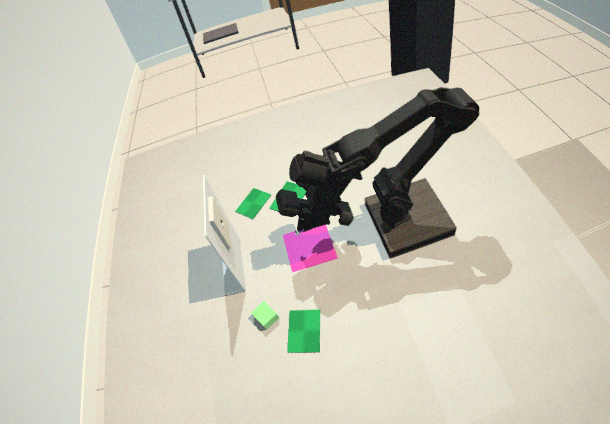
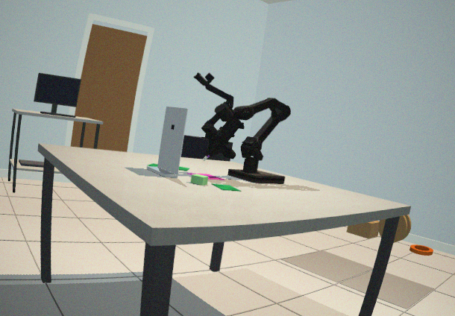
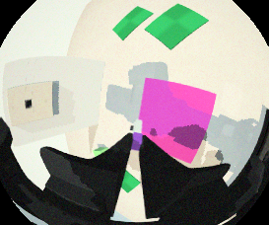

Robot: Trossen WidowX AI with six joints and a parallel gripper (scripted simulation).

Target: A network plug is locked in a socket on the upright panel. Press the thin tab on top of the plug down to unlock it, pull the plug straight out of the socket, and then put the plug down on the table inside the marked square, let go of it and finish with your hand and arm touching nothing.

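My gripper tip is 80 mm above the magenta marked square and 10 mm past it. From my gripper tip the other things lie so: light green block (160 mm ahead, 140 mm to the left, 70 mm below); then upright white panel (180 mm ahead, 40 mm to the right, 30 mm above); then white network plug (right at my gripper tip).
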